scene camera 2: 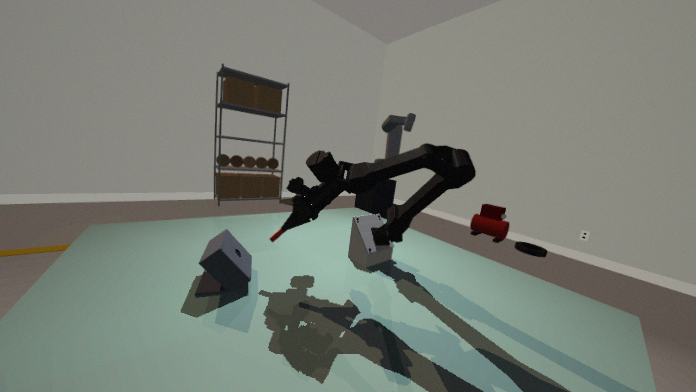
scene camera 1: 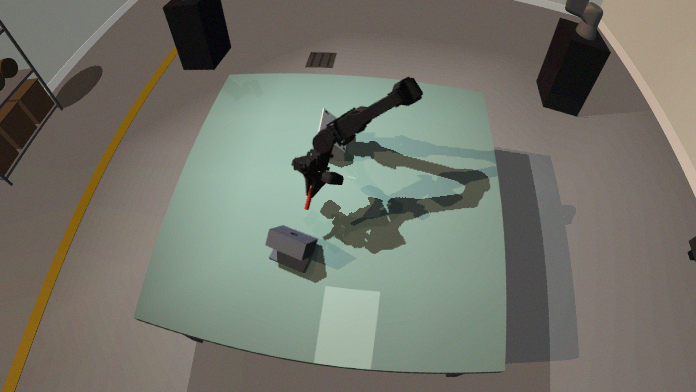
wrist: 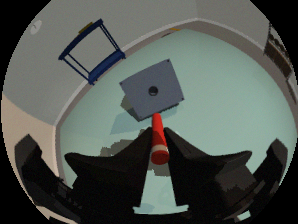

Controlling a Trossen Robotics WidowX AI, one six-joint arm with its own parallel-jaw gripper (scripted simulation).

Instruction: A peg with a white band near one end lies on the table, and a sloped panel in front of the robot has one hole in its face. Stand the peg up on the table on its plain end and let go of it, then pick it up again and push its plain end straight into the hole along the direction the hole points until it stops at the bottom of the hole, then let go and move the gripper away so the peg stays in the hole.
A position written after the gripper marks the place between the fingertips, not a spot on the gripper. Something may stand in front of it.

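Observation:
The gripper [scene camera 2: 282, 229] carries a peg [wrist: 159, 154]. Scene camera 2 also shows a sloped panel [scene camera 2: 231, 271]. In scene camera 1 the gripper [scene camera 1: 309, 196] appears along with the sloped panel [scene camera 1: 279, 238]. The wrist view, too, shows the gripper [wrist: 157, 130] and the sloped panel [wrist: 162, 74].

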